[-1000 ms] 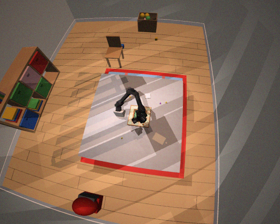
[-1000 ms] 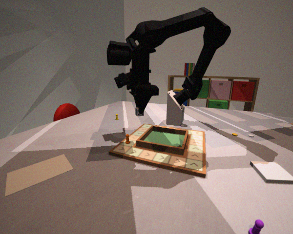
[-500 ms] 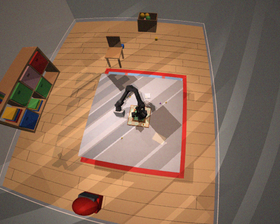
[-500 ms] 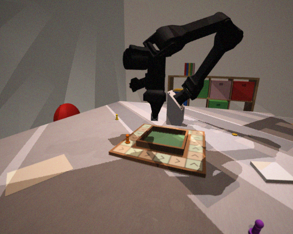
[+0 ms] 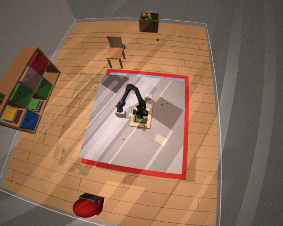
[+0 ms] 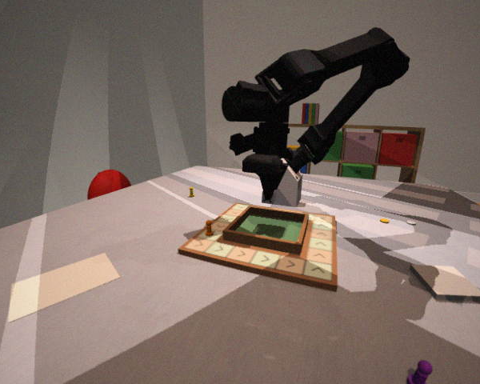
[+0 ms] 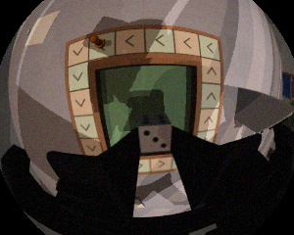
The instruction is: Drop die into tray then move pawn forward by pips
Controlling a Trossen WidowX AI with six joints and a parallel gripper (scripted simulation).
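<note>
Right now the orange pawn is 70 mm ahead of my gripper tip, 110 mm to the right of it and 60 mm below it. From my gripper tip the other things lie so: grey die right at my gripper tip; then green tray 80 mm below; then purple pawn 260 mm ahead, 230 mm to the left, 70 mm below.
</note>
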